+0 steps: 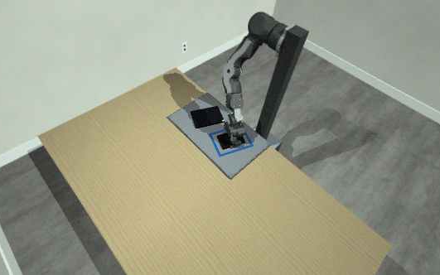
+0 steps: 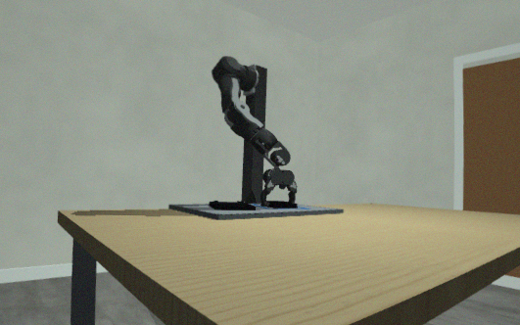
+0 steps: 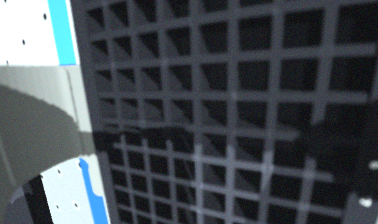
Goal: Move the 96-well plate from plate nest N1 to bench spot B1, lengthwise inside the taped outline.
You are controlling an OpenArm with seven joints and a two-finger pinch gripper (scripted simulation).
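Right now my hand is right at the black 96-well plate. The rest, counted from my hand: black plate nest N1 (200 mm to the right, 20 mm behind).
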